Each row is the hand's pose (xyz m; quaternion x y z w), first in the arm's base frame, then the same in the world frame.
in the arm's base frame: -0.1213 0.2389 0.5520 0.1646 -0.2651 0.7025 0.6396
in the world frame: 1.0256 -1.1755 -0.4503 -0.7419 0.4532 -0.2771 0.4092
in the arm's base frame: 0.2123 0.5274 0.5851 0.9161 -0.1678 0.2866 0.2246
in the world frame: 1.1327 -1.3398 -0.0539 -0.4578 -0.2999 0.0208 0.8367
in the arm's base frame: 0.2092 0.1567 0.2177 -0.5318 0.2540 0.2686 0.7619
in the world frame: 0.8138 -0.9293 -0.1006 0.3780 -0.4200 0.7350 0.3747
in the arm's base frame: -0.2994 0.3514 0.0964 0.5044 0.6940 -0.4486 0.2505
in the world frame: 0.5298 -1.2536 -0.4548 0.1563 -0.7898 -0.5755 0.1434
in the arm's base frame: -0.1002 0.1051 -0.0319 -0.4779 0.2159 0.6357 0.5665
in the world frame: 0.4882 -0.9365 -0.3344 0.2844 -0.6990 0.6505 0.0856
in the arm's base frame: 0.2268 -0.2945 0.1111 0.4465 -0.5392 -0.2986 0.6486
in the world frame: 0.7557 -0.4857 -0.2234 -0.8819 -0.4525 0.1305 0.0209
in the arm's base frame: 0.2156 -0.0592 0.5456 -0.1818 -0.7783 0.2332 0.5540
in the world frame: 1.1455 -0.7879 -0.2559 0.8787 -0.3837 -0.2324 0.1634
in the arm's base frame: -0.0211 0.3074 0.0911 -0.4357 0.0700 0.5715 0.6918
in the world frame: 0.6118 -1.1209 -0.2201 0.4711 -0.6397 0.5948 0.1233
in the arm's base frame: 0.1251 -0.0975 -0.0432 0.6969 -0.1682 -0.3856 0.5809
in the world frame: 0.5620 -0.6730 -0.2038 -0.6481 -0.7276 -0.0871 0.2073
